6 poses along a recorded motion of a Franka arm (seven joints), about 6.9 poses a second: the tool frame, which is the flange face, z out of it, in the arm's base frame.
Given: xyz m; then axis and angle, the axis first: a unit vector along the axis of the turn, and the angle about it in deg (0 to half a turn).
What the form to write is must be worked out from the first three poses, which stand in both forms.
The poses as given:
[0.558 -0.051 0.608 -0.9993 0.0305 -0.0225 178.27]
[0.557 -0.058 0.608 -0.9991 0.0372 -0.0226 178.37]
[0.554 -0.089 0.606 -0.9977 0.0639 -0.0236 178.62]
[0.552 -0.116 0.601 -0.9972 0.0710 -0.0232 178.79]
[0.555 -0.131 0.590 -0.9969 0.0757 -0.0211 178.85]
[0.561 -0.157 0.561 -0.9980 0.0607 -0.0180 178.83]
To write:
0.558 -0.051 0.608; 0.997 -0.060 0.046; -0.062 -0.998 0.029; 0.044 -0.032 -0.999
0.557 -0.058 0.608; 0.996 -0.074 0.046; -0.075 -0.997 0.027; 0.044 -0.030 -0.999
0.554 -0.089 0.606; 0.991 -0.127 0.049; -0.128 -0.992 0.021; 0.046 -0.027 -0.999
0.552 -0.116 0.601; 0.989 -0.141 0.048; -0.142 -0.990 0.018; 0.045 -0.024 -0.999
0.555 -0.131 0.590; 0.988 -0.150 0.044; -0.151 -0.988 0.017; 0.041 -0.023 -0.999
0.561 -0.157 0.561; 0.992 -0.121 0.037; -0.122 -0.992 0.018; 0.035 -0.023 -0.999

